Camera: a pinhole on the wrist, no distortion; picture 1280 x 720 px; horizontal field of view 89.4 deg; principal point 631.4 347.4 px. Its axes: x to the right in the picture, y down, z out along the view. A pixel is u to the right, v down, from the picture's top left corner.
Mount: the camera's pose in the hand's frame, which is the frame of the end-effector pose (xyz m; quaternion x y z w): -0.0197 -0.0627 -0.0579 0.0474 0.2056 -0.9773 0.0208
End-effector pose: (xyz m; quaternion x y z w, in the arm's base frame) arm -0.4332 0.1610 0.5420 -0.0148 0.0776 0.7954 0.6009
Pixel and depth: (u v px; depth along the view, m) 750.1 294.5 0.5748
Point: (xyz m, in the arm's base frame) -0.1080 0.1278 1.0036
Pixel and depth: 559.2 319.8 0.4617
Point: -0.1842 0.2672 0.8898
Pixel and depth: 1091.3 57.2 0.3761
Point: -0.2566 -0.0879 0.8944
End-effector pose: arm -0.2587 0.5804 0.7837 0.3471 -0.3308 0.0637 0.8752
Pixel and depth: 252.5 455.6 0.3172
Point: -0.1912 0.2383 0.8624
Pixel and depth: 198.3 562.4 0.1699
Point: -0.1792 0.3793 0.7794
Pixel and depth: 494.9 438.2 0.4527
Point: -0.3052 0.1290 0.8217
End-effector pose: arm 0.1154 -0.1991 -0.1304 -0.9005 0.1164 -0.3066 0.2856
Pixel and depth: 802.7 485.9 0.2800
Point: 0.1369 0.1059 -0.1570
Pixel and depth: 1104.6 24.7 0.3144
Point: 0.0597 0.0704 -0.4125
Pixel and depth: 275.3 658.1 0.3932
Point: 0.4180 0.1588 0.0223
